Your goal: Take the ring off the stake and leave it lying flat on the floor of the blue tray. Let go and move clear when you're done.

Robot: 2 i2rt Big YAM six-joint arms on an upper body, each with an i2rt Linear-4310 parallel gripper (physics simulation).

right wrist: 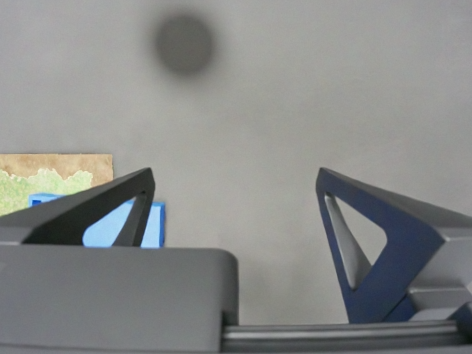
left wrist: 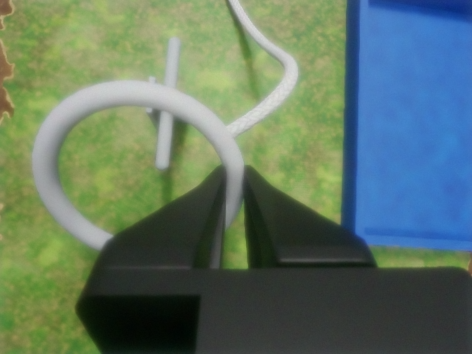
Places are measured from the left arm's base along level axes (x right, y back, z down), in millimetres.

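Pixels of known places: left gripper, between the fingertips: (left wrist: pixel 235 176); right gripper, between the fingertips: (right wrist: pixel 235 176).
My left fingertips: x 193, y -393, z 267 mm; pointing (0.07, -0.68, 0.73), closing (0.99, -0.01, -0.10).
For each thing: its top centre in the pictures, then the offset to it from my left fingertips. "pt": a spot on its surface instead. Level surfaces: height alone.
- light grey ring, a spot on its surface: (left wrist: pixel 46 160) pt dx -75, dy -4, dz -10 mm
- thin grey rod, centre of its top: (left wrist: pixel 166 94) dx -35, dy -48, dz +26 mm
- blue tray, centre of its top: (right wrist: pixel 93 265) dx +185, dy -53, dz +49 mm
- brown mat, height of its surface: dz +70 mm
- dark round spot, a spot on its surface: (right wrist: pixel 185 45) pt dx +321, dy -365, dz +70 mm
The light grey ring (left wrist: pixel 46 160) is in the left wrist view, gripped at its right side between the fingertips of my left gripper (left wrist: pixel 235 176). The stake, a thin grey rod (left wrist: pixel 171 60) with a small crosspiece, shows beyond the ring, which crosses in front of it; one rod end shows inside the ring's opening. How high the ring is over the stake I cannot tell. The lower part of the ring is hidden by the fingers. The blue tray (left wrist: pixel 351 125) (right wrist: pixel 162 220) lies to the right in the left wrist view. My right gripper (right wrist: pixel 235 176) is wide open and empty, away from the ring.
A white braided rope (left wrist: pixel 290 70) runs from the top of the left wrist view to the ring's right side. A green and brown mat (left wrist: pixel 300 200) (right wrist: pixel 70 162) lies under the tray and stake. A dark round spot (right wrist: pixel 185 45) shows on the grey surface in the right wrist view.
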